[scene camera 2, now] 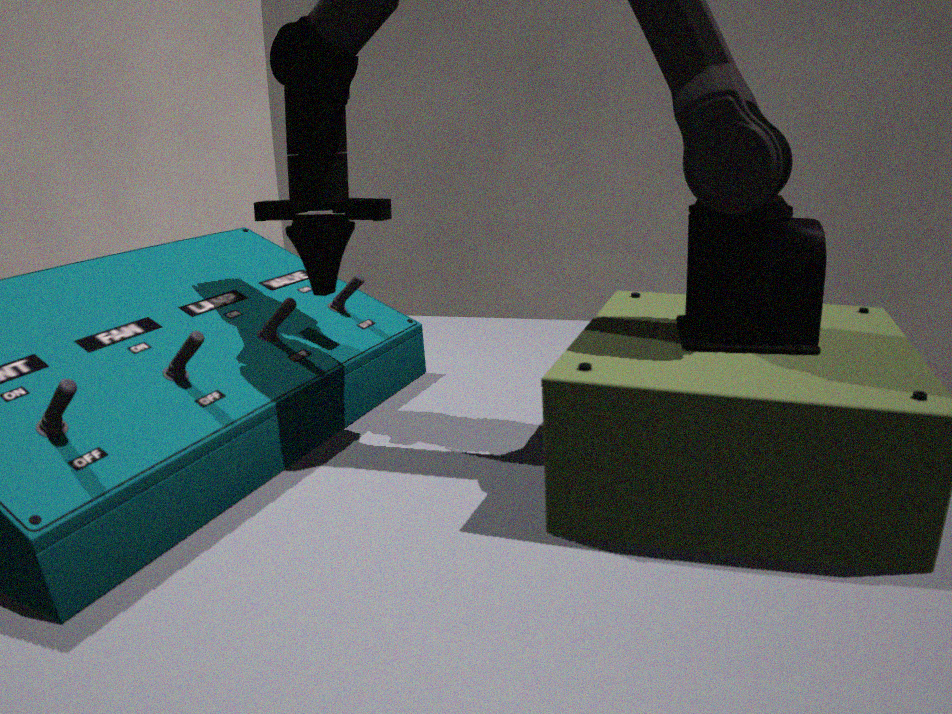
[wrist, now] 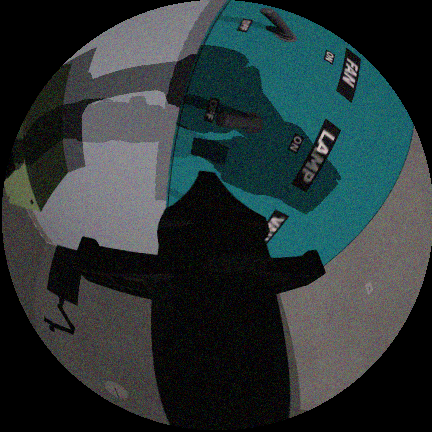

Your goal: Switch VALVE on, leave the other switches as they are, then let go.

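Note:
The VALVE switch lever (scene camera 2: 347, 295) stands at the far right end of the teal panel in the scene view and leans toward its OFF label, like the other levers. Its label plate (scene camera 2: 282, 279) (wrist: 275, 225) is partly covered by my gripper. My gripper (scene camera 2: 323, 292) (wrist: 204, 180) points down with its fingers together, shut and empty. In the scene view its tips are just left of the VALVE lever, on the ON-label side; whether they touch it I cannot tell. The lever is hidden behind the gripper in the wrist view.
The LAMP lever (scene camera 2: 276, 320) (wrist: 241, 121) stands beside VALVE, in the arm's shadow. The FAN lever (scene camera 2: 184, 358) (wrist: 280, 26) and another lever (scene camera 2: 57, 411) follow along the teal panel (scene camera 2: 153, 268). The arm's base stands on a green block (scene camera 2: 738, 468) at the right.

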